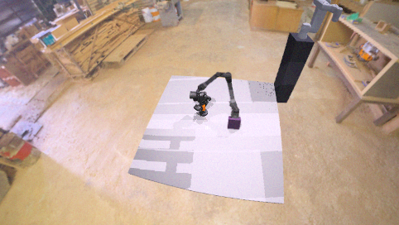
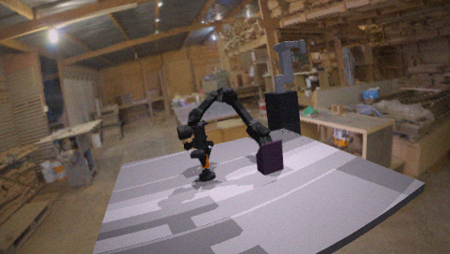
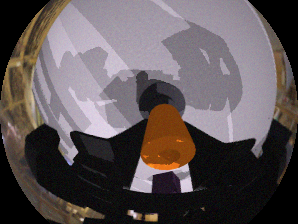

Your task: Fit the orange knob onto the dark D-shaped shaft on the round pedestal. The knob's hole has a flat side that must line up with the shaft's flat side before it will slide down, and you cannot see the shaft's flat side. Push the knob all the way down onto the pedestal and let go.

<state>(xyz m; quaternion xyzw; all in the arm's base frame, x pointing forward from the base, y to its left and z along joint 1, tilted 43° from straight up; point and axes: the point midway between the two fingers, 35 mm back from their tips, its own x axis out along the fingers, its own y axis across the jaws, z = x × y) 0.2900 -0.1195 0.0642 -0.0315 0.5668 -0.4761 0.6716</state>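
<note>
My gripper tip is now 2 cm below the orange knob. From my gripper tip the other things lie so: dark round pedestal 4 cm below.
</note>
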